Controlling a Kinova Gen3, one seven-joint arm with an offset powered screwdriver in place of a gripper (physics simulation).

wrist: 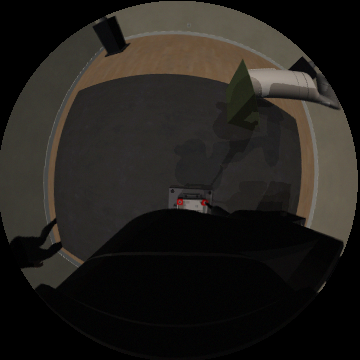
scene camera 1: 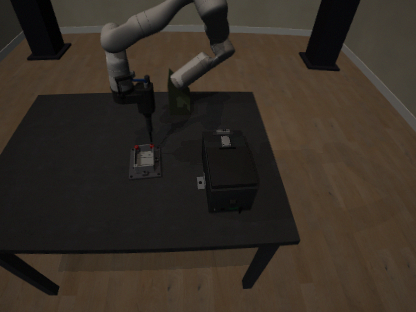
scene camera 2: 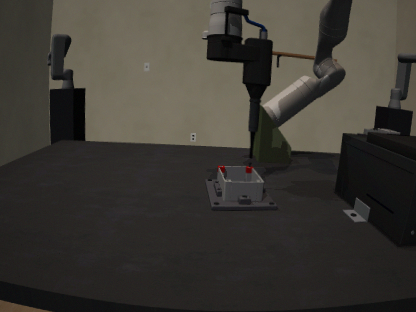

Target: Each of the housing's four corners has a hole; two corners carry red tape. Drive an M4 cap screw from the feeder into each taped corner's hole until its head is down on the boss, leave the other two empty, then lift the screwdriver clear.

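Where they show: hand, its tool point: (wrist: 206, 203) (scene camera 1: 151, 142) (scene camera 2: 250, 159); arm's base, origin of its link: (wrist: 251, 83) (scene camera 1: 176, 82) (scene camera 2: 268, 118).
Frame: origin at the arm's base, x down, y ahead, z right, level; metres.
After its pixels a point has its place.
Observation:
The light grey open housing (scene camera 1: 145, 169) @(x 0.101, y 0.481, z 0.101 m) (scene camera 2: 244, 192) @(x 0.102, y 0.481, z 0.105 m) (wrist: 192, 204) @(x 0.118, y 0.384, z 0.111 m) sits on a dark fixture plate (scene camera 1: 134, 173) @(x 0.120, y 0.488, z 0.148 m) (scene camera 2: 230, 206) @(x 0.122, y 0.509, z 0.131 m). Its two rear corners carry red tape: the left taped corner (scene camera 1: 136, 147) @(x 0.081, y 0.379, z 0.151 m) (scene camera 2: 222, 169) @(x 0.085, y 0.381, z 0.149 m) (wrist: 180, 202) @(x 0.080, y 0.376, z 0.149 m) and the right taped corner (scene camera 1: 152, 146) @(x 0.083, y 0.370, z 0.084 m) (scene camera 2: 249, 170) @(x 0.086, y 0.373, z 0.088 m) (wrist: 204, 202). My screwdriver (scene camera 1: 151, 141) @(x 0.054, y 0.369, z 0.085 m) (scene camera 2: 251, 156) @(x 0.055, y 0.369, z 0.085 m) points down just above the right one. A small dark screw (scene camera 2: 250, 164) @(x 0.074, y 0.367, z 0.086 m) stands upright at that corner's top, with a slight gap under the bit in scene camera 2. The left taped hole shows no screw standing up. The wrist view's lower part is hidden by the tool body.
The black box-shaped feeder (scene camera 1: 232, 170) @(x -0.037, y 0.594, z -0.223 m) (scene camera 2: 377, 185) @(x 0.053, y 0.561, z -0.141 m) stands to the right of the housing, with a small light bracket (scene camera 1: 201, 182) @(x 0.126, y 0.525, z -0.124 m) (scene camera 2: 356, 215) @(x 0.126, y 0.530, z -0.124 m) at its side. A green wedge-shaped mount (scene camera 1: 179, 100) @(x 0.039, y 0.097, z -0.017 m) (scene camera 2: 270, 142) @(x 0.066, y 0.098, z 0.001 m) (wrist: 242, 100) @(x 0.011, y 0.086, z 0.036 m) stands behind, at the arm's base.

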